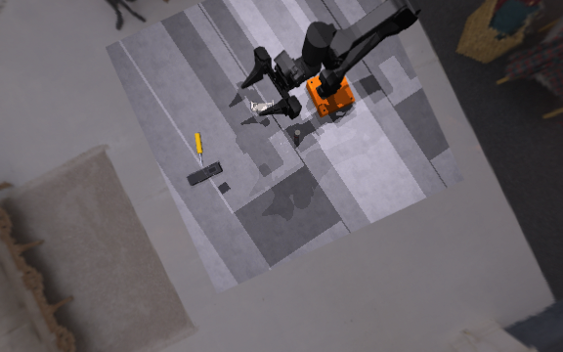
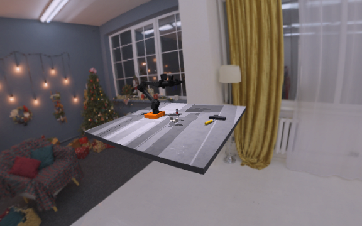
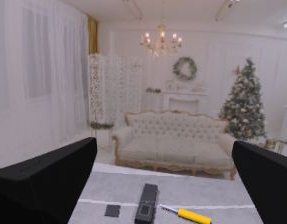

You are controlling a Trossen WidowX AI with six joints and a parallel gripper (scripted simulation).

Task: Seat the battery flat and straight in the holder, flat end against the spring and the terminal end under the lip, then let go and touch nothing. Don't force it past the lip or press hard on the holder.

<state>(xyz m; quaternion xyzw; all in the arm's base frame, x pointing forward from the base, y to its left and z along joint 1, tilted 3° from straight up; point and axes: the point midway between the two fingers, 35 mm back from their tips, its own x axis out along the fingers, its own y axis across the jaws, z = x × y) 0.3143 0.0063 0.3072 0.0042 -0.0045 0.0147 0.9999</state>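
The battery lies 330 mm below my gripper tip, 130 mm behind it and 80 mm to the left of it. Round my gripper tip: yellow screwdriver (350 mm below, 300 mm ahead, 90 mm to the right); black remote (350 mm below, 330 mm ahead, 10 mm to the left); black battery door (360 mm below, 290 mm ahead, 120 mm to the left).
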